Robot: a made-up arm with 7 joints.
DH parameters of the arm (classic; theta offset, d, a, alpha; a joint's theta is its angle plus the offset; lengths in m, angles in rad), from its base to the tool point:
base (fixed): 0 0 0 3.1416
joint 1: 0 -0.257 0 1.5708
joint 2: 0 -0.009 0 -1.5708
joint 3: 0 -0.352 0 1.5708
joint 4: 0 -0.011 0 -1.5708
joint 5: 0 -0.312 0 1.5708
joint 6: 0 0 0 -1.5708
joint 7: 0 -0.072 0 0
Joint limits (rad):
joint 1: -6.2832..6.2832
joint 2: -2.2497..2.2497
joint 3: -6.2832..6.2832
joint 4: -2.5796..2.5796
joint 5: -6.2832..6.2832
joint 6: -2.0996..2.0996
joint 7: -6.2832..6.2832
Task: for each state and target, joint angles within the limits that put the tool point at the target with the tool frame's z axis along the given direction. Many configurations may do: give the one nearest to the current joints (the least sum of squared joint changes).
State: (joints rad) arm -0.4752 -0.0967 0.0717 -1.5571 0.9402 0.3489 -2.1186
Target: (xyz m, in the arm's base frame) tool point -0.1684 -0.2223 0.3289 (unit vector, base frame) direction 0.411 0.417 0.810
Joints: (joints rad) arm -0.6326 -0.0427 -0.2352 -2.3189 0.3223 -0.1647 -2.1186
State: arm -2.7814 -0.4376 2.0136 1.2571 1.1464 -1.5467 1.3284
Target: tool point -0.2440 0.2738 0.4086 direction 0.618 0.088 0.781
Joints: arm -3.2930 0.6179 1.5141 1.8728 1.8203 -1.4306 1.3284
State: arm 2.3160 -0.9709 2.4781 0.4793 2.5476 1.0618 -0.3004
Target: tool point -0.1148 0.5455 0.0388 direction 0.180 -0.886 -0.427
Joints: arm 1.5488 -1.5096 2.8162 1.1909 3.4165 1.5113 -0.3004
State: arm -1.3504 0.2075 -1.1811 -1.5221 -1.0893 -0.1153 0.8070
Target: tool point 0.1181 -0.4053 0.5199 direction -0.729 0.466 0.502
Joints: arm -1.0280 -0.2533 -0.8382 -1.5427 -0.7522 -0.7559 0.8070
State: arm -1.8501 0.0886 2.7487 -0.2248 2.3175 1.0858 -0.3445
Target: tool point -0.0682 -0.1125 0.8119 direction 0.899 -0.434 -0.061
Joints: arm -1.9185 -0.7326 2.9573 -1.0807 2.4535 1.1536 -0.3445
